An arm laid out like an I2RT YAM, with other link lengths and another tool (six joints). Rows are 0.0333 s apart.
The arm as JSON. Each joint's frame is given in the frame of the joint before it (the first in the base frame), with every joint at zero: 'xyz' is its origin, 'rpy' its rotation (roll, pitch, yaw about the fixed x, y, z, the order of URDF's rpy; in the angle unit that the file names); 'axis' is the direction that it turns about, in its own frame. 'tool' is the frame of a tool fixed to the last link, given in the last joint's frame.
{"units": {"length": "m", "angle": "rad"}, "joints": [
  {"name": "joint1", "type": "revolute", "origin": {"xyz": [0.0, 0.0, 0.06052], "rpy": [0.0, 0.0, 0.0]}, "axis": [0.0, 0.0, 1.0]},
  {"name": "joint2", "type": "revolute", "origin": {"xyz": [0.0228, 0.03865, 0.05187], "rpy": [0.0, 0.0, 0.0]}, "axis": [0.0, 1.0, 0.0]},
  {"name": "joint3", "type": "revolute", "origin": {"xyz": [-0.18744, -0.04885, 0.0], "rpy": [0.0, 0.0, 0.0]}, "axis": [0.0, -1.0, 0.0]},
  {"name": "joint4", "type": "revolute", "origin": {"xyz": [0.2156, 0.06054, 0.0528], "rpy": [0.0, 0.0, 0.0]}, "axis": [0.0, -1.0, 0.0]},
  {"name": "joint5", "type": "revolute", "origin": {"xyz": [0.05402, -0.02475, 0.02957], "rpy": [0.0, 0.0, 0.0]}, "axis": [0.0, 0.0, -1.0]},
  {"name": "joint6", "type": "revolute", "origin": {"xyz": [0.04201, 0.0, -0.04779], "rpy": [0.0, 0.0, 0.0]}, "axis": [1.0, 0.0, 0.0]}
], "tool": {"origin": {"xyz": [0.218, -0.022, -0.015], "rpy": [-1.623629, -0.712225, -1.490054]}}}
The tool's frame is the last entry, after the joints.
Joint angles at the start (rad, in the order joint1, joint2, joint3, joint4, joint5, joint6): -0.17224, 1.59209, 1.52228, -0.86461, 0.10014, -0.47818
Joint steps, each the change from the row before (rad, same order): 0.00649, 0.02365, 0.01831, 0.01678, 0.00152, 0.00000; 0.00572, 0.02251, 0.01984, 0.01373, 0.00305, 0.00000; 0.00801, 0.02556, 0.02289, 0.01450, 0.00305, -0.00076; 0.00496, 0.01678, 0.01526, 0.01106, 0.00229, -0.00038; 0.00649, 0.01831, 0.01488, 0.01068, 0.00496, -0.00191; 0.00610, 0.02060, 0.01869, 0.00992, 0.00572, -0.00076; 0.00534, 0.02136, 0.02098, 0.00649, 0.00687, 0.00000; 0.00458, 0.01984, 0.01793, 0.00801, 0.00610, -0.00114; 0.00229, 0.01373, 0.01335, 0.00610, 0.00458, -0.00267; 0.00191, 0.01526, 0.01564, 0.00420, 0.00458, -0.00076; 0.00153, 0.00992, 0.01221, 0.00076, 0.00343, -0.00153; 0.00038, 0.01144, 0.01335, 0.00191, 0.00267, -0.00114; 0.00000, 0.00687, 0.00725, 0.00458, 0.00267, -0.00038
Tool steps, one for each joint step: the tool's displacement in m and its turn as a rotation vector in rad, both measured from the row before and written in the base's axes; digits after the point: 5 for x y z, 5 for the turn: 0.00802, 0.00098, 0.00068, -0.00312, -0.01107, 0.00558; 0.00740, 0.00045, 0.00120, -0.00418, -0.01052, 0.00387; 0.00837, 0.00139, 0.00123, -0.00466, -0.01116, 0.00672; 0.00586, 0.00072, 0.00114, -0.00342, -0.00909, 0.00382; 0.00560, 0.00081, 0.00038, -0.00600, -0.00624, 0.00483; 0.00602, 0.00045, 0.00076, -0.00593, -0.00718, 0.00303; 0.00545, -0.00004, 0.00070, -0.00602, -0.00537, 0.00092; 0.00521, -0.00011, 0.00033, -0.00609, -0.00522, 0.00149; 0.00386, -0.00059, 0.00073, -0.00582, -0.00468, 0.00131; 0.00375, -0.00073, 0.00057, -0.00446, -0.00396, -0.00053; 0.00239, -0.00044, 0.00085, -0.00389, -0.00238, 0.00041; 0.00280, -0.00084, 0.00079, -0.00316, -0.00330, -0.00054; 0.00224, -0.00095, 0.00084, -0.00281, -0.00460, -0.00149
